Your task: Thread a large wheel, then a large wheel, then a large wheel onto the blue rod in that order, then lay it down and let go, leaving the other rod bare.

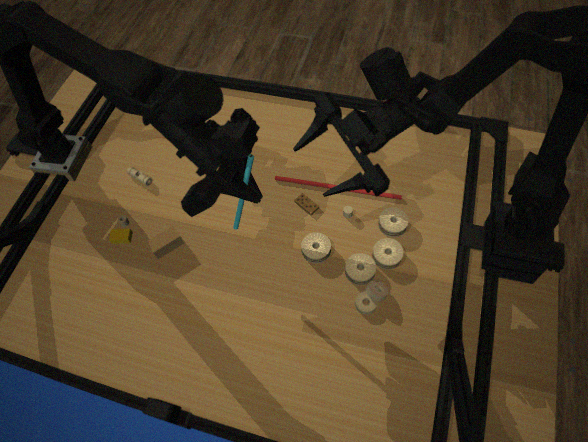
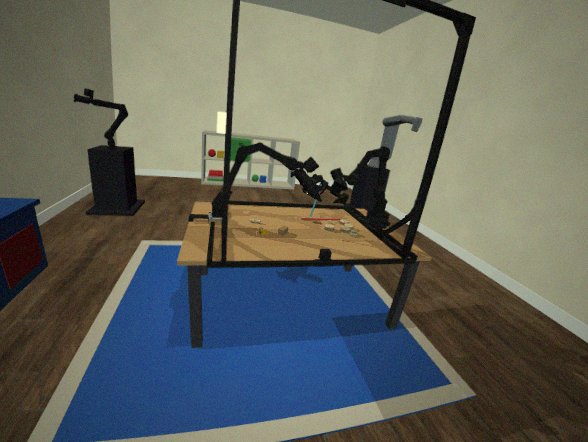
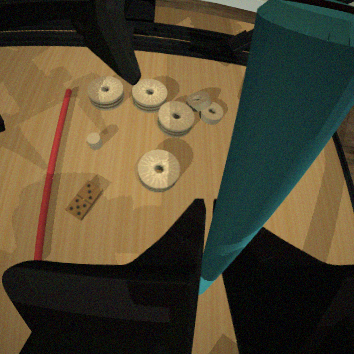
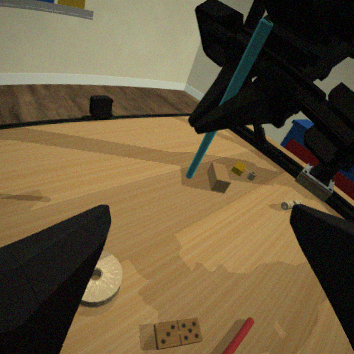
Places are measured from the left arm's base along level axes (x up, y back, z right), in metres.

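Where they show: left gripper, between the fingertips: (image 1: 259, 200) (image 2: 320, 201) (image 3: 207, 206) (image 4: 192, 126); right gripper, between the fingertips: (image 1: 308, 172) (image 2: 326, 198) (image 3: 81, 97) (image 4: 201, 213); left arm's base, origin of its link: (image 1: 57, 151) (image 2: 218, 215) (image 4: 319, 176); right arm's base, origin of its link: (image 1: 525, 229) (image 2: 378, 211).
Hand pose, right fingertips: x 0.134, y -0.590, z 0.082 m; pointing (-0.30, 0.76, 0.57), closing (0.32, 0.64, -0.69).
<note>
Each offset is from my right fingertips to the top centre of the thing. "pt": to the spot under its first point.
My left gripper (image 1: 245, 194) (image 4: 192, 126) is shut on the blue rod (image 1: 239, 214) (image 2: 313, 208) (image 3: 280, 120) (image 4: 245, 65), holding it steeply tilted above the table, with no wheel on it. My right gripper (image 1: 310, 172) (image 4: 201, 213) is open and empty, its fingers above the red rod {dx -0.161, dy -0.039, dz -0.091 m} (image 1: 305, 183) (image 3: 50, 175) (image 4: 240, 336), which lies bare. Several large pale wheels lie flat: one nearest the rods {dx -0.150, dy -0.019, dz +0.056 m} (image 1: 307, 245) (image 3: 145, 170) (image 4: 108, 285), one at the front {pt dx -0.150, dy -0.090, dz +0.093 m} (image 1: 351, 268) (image 3: 166, 119), one to its right (image 1: 379, 253) (image 3: 140, 94) and one farther back {pt dx -0.151, dy -0.141, dz -0.015 m} (image 1: 384, 221) (image 3: 95, 91).
Two smaller discs {dx -0.157, dy -0.124, dz +0.149 m} (image 1: 359, 304) {dx -0.140, dy -0.140, dz +0.127 m} (image 1: 372, 287) lie in front of the large wheels. A domino {dx -0.162, dy +0.016, dz -0.043 m} (image 1: 306, 204) and a small pale cylinder {dx -0.153, dy -0.068, dz -0.033 m} (image 1: 348, 212) lie near the red rod. A jointed pale piece {dx -0.152, dy +0.388, dz -0.060 m} (image 1: 139, 176), a yellow block {dx -0.155, dy +0.374, dz +0.088 m} (image 1: 120, 236) and a brown block {dx -0.140, dy +0.273, dz +0.091 m} (image 1: 168, 248) lie on the left.
</note>
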